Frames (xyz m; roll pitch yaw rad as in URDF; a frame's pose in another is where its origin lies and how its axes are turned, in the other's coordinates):
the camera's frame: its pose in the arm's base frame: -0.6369 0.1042 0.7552 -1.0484 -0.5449 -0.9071
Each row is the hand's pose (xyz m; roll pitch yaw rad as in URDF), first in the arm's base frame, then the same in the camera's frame.
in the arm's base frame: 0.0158 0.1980 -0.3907 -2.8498 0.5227 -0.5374
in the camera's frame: -0.3133 1.2820 -0.0782 -1.7018 0.1512 1.1184
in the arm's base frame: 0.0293 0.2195 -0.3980 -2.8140 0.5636 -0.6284
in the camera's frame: -0.3244 1.2955 -0.0584 -1.6175 0.2389 1.1259
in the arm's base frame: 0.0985 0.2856 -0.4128 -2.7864 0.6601 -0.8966
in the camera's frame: -0.3402 1.3497 0.0203 -1.4243 0.4766 1.1565
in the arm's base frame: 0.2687 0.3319 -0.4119 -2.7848 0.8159 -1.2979
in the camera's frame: -0.2812 1.4609 0.1439 -1.0418 0.7766 1.3384
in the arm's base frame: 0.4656 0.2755 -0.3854 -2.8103 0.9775 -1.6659
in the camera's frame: -0.1258 1.5758 0.2166 -0.4999 0.9142 1.7068
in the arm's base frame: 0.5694 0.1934 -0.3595 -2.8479 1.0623 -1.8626
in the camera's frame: -0.0024 1.6299 0.2215 -0.1971 0.9107 1.9246
